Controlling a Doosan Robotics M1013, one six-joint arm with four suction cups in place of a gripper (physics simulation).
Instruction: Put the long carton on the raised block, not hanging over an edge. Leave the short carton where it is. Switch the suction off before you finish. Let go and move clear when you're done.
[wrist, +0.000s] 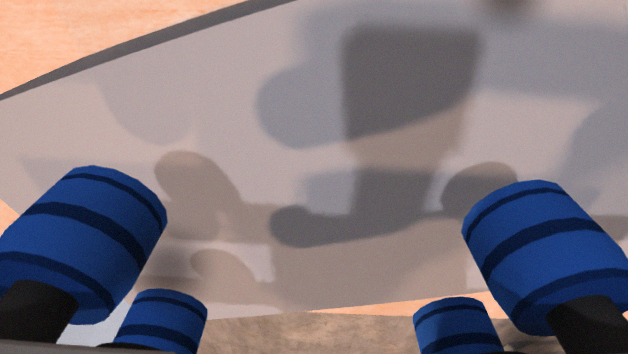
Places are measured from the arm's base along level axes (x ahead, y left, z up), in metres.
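Pixels of known places: hand, tool point: (312, 273).
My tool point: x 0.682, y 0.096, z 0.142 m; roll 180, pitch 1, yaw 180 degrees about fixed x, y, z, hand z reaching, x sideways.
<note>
Behind a point stands the place of what it marks.
The raised block (225, 115) {z 0.103, x 0.722, y 0.045 m} fills most of the wrist view as a broad, flat, pale grey top, crossed by several soft shadows. Its dark side (125, 46) {z 0.045, x 0.794, y 0.033 m} runs slantwise along the upper left. My suction gripper (315, 220) {z 0.142, x 0.682, y 0.096 m} shows as four blue ribbed cups in the lower part of the view, low over the block. No carton shows at the cups, so the gripper is open. The gap between cups and block is hard to judge. The long carton and the short carton do not show in this view.
The wood-grained table (60, 30) {z -0.017, x 0.885, y 0.037 m} shows beyond the block at the upper left, and a thin strip of it shows below the block's lower edge. A brown, shadowed patch lies along the bottom. A pale patch shows between the left cups; I cannot tell what it is.
</note>
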